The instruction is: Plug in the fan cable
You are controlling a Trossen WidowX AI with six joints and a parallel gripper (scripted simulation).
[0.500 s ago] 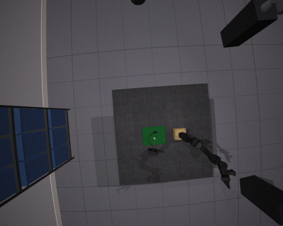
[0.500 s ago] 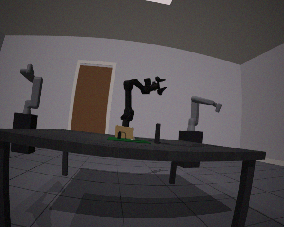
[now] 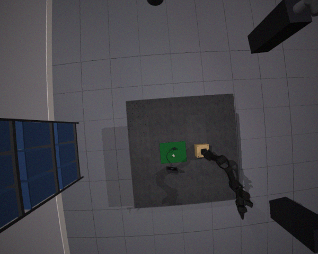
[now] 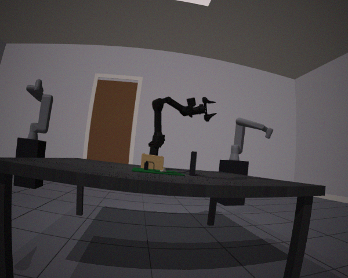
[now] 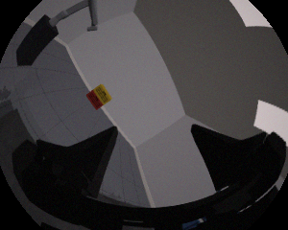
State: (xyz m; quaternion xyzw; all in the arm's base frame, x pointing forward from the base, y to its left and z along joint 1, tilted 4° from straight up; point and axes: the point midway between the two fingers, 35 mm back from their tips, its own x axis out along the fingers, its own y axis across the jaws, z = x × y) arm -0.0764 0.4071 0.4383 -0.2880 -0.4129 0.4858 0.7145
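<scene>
Right now the black fan plug is 41 cm ahead of my gripper tip, 55 cm to the right of it and 48 cm below it. Also, from my gripper tip: white fan header (42 cm ahead, 46 cm to the right, 50 cm below); green circuit board (42 cm ahead, 49 cm to the right, 52 cm below); black fan (47 cm ahead, 33 cm to the right, 44 cm below).
</scene>
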